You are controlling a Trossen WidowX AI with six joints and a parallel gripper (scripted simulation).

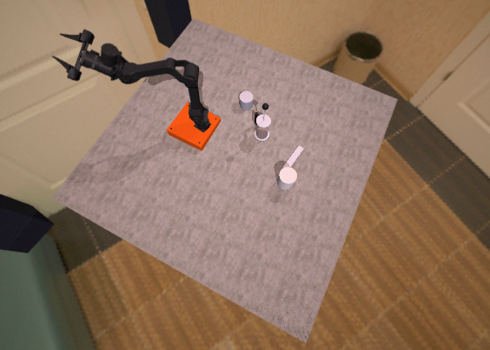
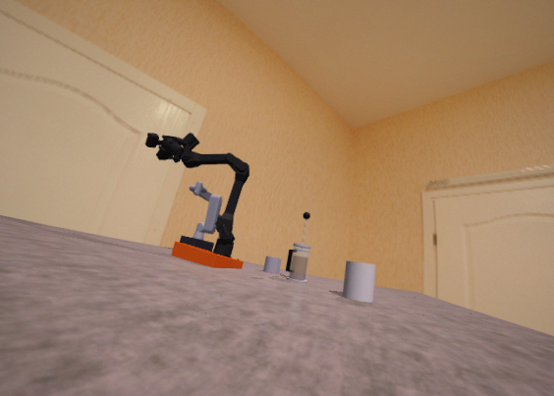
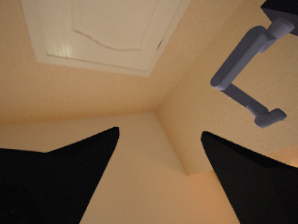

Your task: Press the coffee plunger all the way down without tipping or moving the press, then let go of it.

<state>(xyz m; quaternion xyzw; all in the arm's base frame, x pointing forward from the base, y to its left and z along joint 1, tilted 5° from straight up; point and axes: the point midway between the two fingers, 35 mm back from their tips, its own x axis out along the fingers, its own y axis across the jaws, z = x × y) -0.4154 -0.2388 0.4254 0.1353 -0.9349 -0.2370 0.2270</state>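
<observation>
The coffee press is 68 cm ahead of my gripper tip, 38 cm below it and 37 cm to the left of it.
</observation>
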